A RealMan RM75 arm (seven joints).
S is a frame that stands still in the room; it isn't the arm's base.
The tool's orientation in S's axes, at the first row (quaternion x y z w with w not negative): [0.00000, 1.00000, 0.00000, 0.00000]
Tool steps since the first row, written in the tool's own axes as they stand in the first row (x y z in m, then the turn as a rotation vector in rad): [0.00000, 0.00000, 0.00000, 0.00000, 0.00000, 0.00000]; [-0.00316, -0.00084, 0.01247, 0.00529, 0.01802, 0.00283]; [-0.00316, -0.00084, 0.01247, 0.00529, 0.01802, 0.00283]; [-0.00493, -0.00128, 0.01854, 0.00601, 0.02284, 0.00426]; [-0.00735, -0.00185, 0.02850, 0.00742, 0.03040, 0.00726]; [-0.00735, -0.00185, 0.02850, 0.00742, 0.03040, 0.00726]
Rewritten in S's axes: [0.00000, 0.00000, 0.00000, 0.00000, 0.00000, 0.00000]; [0.00316, -0.00084, -0.01247, -0.00529, 0.01802, -0.00283]; [0.00316, -0.00084, -0.01247, -0.00529, 0.01802, -0.00283]; [0.00493, -0.00128, -0.01854, -0.00601, 0.02284, -0.00426]; [0.00735, -0.00185, -0.02850, -0.00742, 0.03040, -0.00726]; [0.00735, -0.00185, -0.02850, -0.00742, 0.03040, -0.00726]
